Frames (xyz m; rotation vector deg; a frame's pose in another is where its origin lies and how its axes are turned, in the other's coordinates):
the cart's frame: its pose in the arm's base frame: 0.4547 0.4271 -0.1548 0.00 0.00 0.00
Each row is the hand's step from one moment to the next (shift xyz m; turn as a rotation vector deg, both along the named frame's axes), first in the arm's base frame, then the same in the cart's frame.
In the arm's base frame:
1: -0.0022 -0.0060 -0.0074 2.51 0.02 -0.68
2: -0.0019 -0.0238 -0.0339 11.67 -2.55 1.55
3: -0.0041 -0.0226 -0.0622 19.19 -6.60 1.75
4: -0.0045 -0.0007 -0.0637 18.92 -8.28 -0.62
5: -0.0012 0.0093 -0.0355 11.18 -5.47 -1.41
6: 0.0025 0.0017 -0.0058 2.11 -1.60 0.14
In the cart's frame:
1: -0.0022 -0.0060 -0.0074 2.51 0.02 -0.68
2: -0.0019 -0.0238 -0.0339 11.67 -2.55 1.55
3: -0.0041 -0.0226 -0.0622 19.19 -6.60 1.75
4: -0.0045 -0.0007 -0.0637 18.92 -8.28 -0.62
5: -0.0012 0.0093 -0.0355 11.18 -5.47 -1.41
6: 0.0025 0.0017 -0.0058 2.11 -1.60 0.14

